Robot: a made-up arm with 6 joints. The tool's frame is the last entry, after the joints.
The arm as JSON. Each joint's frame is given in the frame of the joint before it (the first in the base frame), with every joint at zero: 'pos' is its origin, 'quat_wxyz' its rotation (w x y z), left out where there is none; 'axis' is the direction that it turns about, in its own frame. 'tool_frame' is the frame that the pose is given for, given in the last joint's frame.
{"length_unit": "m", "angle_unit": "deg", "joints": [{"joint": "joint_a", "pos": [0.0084, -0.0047, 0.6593], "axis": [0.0, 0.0, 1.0]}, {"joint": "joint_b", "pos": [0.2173, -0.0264, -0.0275], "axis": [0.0, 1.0, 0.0]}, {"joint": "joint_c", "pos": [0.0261, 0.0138, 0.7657], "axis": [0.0, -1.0, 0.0]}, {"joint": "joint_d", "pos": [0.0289, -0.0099, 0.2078], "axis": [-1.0, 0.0, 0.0]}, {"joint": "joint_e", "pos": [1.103, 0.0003, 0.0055], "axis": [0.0, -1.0, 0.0]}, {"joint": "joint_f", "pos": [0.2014, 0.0, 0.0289], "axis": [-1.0, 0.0, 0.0]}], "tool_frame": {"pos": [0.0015, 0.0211, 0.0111], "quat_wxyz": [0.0, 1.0, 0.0, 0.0]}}
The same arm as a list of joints. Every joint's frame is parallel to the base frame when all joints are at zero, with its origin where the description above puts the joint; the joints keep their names.
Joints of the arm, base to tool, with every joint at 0 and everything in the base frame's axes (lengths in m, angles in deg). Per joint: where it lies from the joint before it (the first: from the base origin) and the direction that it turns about. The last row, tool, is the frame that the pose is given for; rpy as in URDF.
joint_a: axis 0 0 1 xyz 0.0084 -0.0047 0.6593
joint_b: axis 0 1 0 xyz 0.2173 -0.0264 -0.0275
joint_c: axis 0 -1 0 xyz 0.0261 0.0138 0.7657
joint_d: axis -1 0 0 xyz 0.0289 -0.0099 0.2078
joint_e: axis 0 -1 0 xyz 1.103 0.0003 0.0055
joint_f: axis -1 0 0 xyz 0.2014 0 0.0289
tool: xyz 0.0015 0.0211 0.0111 rpy 180 0 0

